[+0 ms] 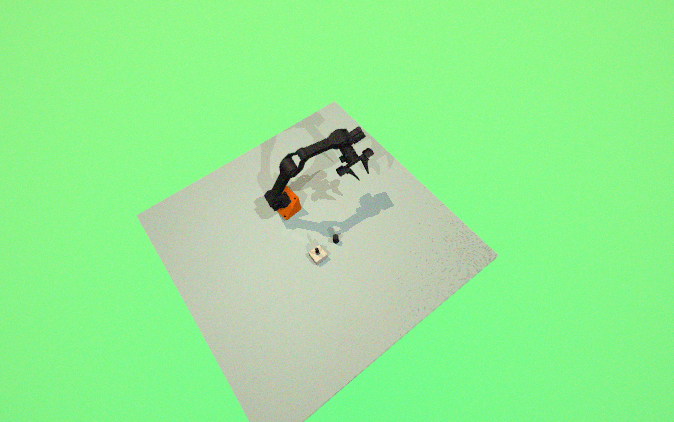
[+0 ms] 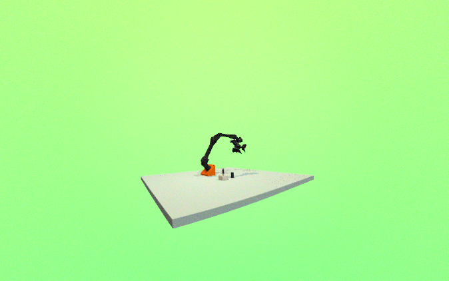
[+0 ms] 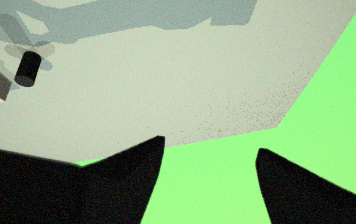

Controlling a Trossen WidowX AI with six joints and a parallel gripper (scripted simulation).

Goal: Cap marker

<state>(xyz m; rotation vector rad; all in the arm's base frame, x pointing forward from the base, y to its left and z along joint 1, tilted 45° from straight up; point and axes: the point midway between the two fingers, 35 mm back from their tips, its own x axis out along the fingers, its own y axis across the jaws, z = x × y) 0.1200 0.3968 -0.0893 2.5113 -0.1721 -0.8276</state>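
My gripper tip is 12 cm short of the marker cap, 23 cm to the left of it and 20 cm above it.
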